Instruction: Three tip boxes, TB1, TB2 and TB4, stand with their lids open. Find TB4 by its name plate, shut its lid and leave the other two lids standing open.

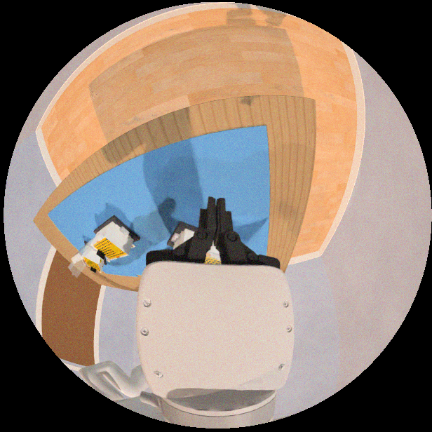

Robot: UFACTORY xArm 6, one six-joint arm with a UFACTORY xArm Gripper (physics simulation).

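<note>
My gripper [214,207] is shut and empty, its fingertips over the blue surface. One tip box [184,237] is largely hidden behind the gripper's left side; a white part and a dark edge show. Yellow rack and a white part show between the finger linkages. The position of its lid cannot be told. A second tip box [116,242], white with a yellow rack and a dark edge, stands at the left. A smaller-looking tip box [91,262] is beside it, lower left, with a clear lid [76,265] sticking out beyond it. No name plate can be read.
The blue surface [230,160] has a wooden border [292,150]. Lighter wooden flooring [335,125] lies beyond it, and a brown panel [69,315] is at the lower left. A pale curved object [111,381] shows at the bottom left. Dark shadows fall across the blue surface.
</note>
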